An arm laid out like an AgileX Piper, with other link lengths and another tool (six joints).
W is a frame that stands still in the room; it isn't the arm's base.
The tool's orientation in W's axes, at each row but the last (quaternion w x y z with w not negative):
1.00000 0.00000 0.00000 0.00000
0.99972 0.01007 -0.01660 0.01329
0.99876 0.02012 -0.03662 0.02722
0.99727 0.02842 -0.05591 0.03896
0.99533 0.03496 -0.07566 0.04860
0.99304 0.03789 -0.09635 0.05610
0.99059 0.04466 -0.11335 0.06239
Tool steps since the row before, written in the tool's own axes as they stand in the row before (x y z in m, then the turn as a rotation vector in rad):
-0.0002 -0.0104 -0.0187 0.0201 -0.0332 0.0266
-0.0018 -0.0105 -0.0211 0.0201 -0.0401 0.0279
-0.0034 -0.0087 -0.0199 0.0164 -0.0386 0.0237
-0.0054 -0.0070 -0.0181 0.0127 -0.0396 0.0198
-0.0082 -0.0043 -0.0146 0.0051 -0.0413 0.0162
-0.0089 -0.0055 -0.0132 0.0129 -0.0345 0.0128
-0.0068 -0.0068 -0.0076 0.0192 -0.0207 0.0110
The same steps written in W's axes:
-0.0002 -0.0104 -0.0187 0.0201 -0.0332 0.0266
-0.0008 -0.0101 -0.0214 0.0202 -0.0401 0.0278
-0.0015 -0.0080 -0.0204 0.0168 -0.0386 0.0234
-0.0028 -0.0063 -0.0189 0.0136 -0.0397 0.0190
-0.0055 -0.0039 -0.0159 0.0068 -0.0418 0.0142
-0.0056 -0.0052 -0.0150 0.0143 -0.0339 0.0128
-0.0040 -0.0067 -0.0094 0.0189 -0.0194 0.0136

